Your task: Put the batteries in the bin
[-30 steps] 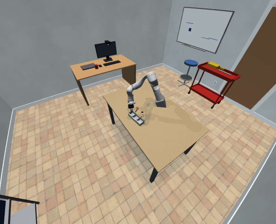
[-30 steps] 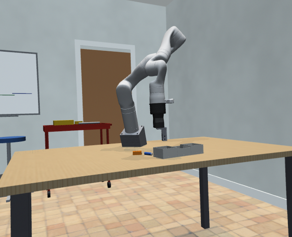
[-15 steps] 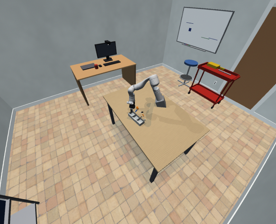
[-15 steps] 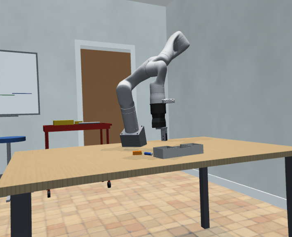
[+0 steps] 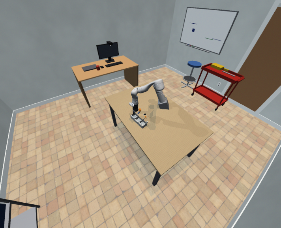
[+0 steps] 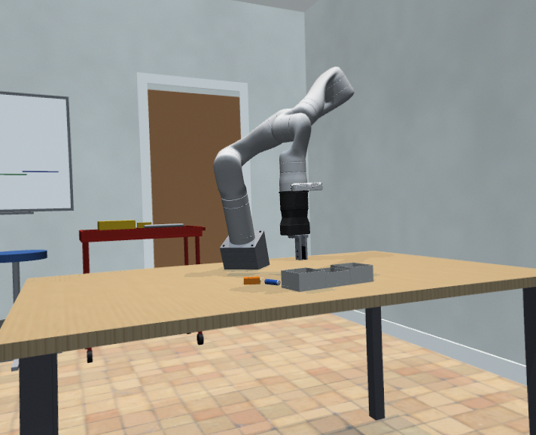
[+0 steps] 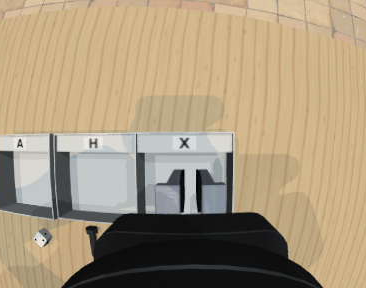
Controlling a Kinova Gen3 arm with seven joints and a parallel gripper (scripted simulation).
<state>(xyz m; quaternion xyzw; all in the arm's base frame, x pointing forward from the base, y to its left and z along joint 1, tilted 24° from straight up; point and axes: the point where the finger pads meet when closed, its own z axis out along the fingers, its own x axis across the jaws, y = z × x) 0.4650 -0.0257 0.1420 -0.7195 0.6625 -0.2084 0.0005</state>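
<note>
Right now my hand is 1 cm past the bin row, 9 cm to the right of it and 7 cm above it. Also, from my hand: black USB stick 15 cm behind, 4 cm to the left, 9 cm below; black bolt 8 cm behind, 11 cm to the left, 9 cm below; blue cylindrical battery 10 cm behind, 3 cm to the right, 9 cm below.
</note>
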